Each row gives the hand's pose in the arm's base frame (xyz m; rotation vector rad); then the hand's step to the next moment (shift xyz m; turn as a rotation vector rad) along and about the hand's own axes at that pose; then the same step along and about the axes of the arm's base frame.
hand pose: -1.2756 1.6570 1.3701 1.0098 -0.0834 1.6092
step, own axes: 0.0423 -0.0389 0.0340 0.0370 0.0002 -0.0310
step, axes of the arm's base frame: 0.0532 0.0263 0.0305 -0.0155 0.0455 0.0043
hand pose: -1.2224 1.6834 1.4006 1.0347 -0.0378 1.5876
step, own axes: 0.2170 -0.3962 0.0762 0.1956 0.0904 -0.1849
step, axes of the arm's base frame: 0.3808 0.2542 -0.0151 -0.1666 0.2234 0.0543
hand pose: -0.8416 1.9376 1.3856 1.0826 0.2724 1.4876
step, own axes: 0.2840 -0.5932 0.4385 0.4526 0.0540 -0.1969
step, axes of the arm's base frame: 0.7564 0.2230 -0.0547 -0.1129 0.4629 0.1398
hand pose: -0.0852 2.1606 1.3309 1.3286 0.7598 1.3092
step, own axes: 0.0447 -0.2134 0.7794 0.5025 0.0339 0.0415
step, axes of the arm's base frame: 0.8012 -0.1011 -0.0535 0.1286 0.4559 0.1760
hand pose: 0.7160 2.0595 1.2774 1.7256 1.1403 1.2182
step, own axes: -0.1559 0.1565 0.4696 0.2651 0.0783 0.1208
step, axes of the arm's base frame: 0.4626 -0.2312 -0.0436 0.1775 0.2131 0.1188
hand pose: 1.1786 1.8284 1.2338 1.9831 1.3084 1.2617
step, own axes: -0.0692 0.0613 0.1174 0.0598 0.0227 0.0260
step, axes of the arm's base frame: 0.1221 -0.0758 -0.0411 0.0413 0.0457 0.0312
